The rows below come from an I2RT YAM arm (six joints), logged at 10 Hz.
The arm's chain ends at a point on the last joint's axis. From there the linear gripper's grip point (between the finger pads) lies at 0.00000 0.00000 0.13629 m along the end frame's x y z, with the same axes.
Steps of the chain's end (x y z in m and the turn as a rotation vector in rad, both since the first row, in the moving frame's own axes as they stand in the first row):
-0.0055, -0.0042, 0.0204, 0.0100, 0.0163, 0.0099
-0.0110, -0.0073, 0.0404, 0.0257, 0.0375, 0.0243
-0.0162, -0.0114, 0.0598, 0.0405, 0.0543, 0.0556
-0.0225, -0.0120, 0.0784, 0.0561, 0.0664, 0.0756
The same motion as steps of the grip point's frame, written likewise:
-0.0033, -0.0056, 0.0204, 0.0100, 0.0163, 0.0099
-0.0058, -0.0107, 0.0403, 0.0257, 0.0375, 0.0243
-0.0087, -0.0167, 0.0595, 0.0405, 0.0543, 0.0556
-0.0132, -0.0193, 0.0779, 0.0561, 0.0664, 0.0756

